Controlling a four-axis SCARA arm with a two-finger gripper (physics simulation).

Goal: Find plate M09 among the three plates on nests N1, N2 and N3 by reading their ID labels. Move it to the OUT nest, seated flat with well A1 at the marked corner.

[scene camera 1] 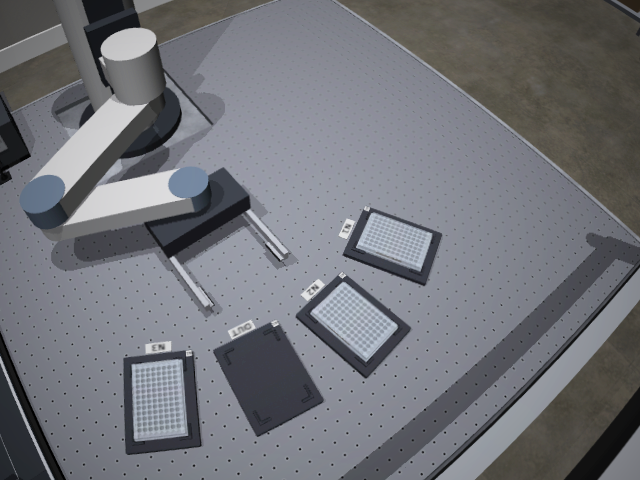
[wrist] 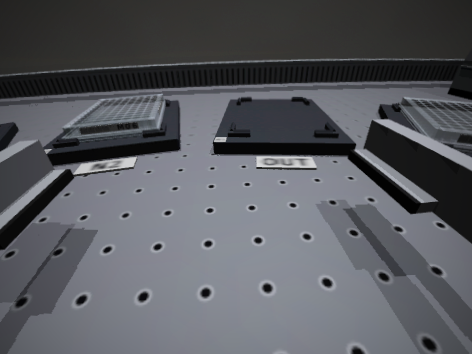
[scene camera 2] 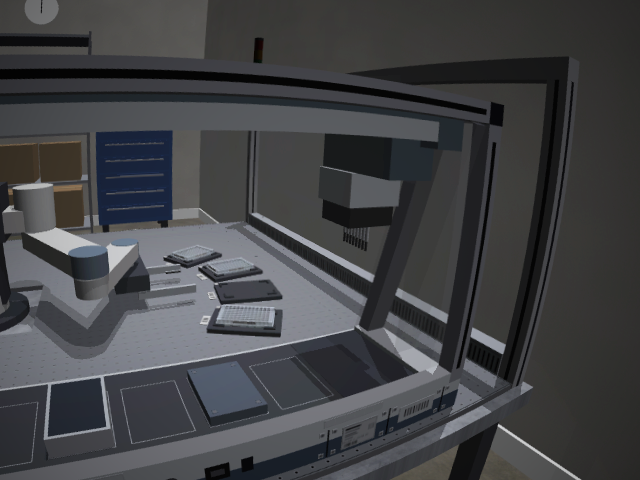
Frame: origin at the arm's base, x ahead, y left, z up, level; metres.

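Where they show: gripper, fingertip midpoint: [scene camera 1: 248,281] [wrist: 214,147] [scene camera 2: 187,277].
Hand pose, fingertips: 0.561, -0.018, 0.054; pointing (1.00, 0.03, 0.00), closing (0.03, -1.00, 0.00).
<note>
Each offset is from my fingertips to the top centre of the thing, as dx, dy, dz. "spot": to the spot under its first point.
My gripper [scene camera 1: 245,281] [scene camera 2: 187,277] [wrist: 214,147] is open and empty, low over the table, with its fingers pointing towards the gap between N2 and OUT. The OUT nest @[+0.149, -0.066, -0.023] [scene camera 1: 267,379] [scene camera 2: 248,290] [wrist: 277,117] is bare, with a small white mark @[+0.081, -0.002, -0.029] [scene camera 1: 275,323] [wrist: 220,140] at one corner. A clear plate @[+0.159, +0.110, -0.015] [scene camera 1: 354,321] [scene camera 2: 231,267] [wrist: 117,116] sits on nest N2 [scene camera 1: 366,367] [wrist: 172,135]; its blurred label seems to read M06. Another plate [scene camera 1: 395,240] [scene camera 2: 192,253] is on N1, and a third plate @[+0.083, -0.234, -0.015] [scene camera 1: 159,400] [scene camera 2: 245,316] [wrist: 442,120] is on N3; I cannot read their labels.
White nest tags lie beside the nests, such as the OUT tag @[spot: +0.052, -0.053, -0.039] [scene camera 1: 241,329] [wrist: 286,162]. A deck with a blue-grey block [scene camera 2: 227,391] and a white-rimmed box [scene camera 2: 77,405] runs along the near side in scene camera 2. A pipetting head [scene camera 2: 359,193] hangs above the deck's far end.
</note>
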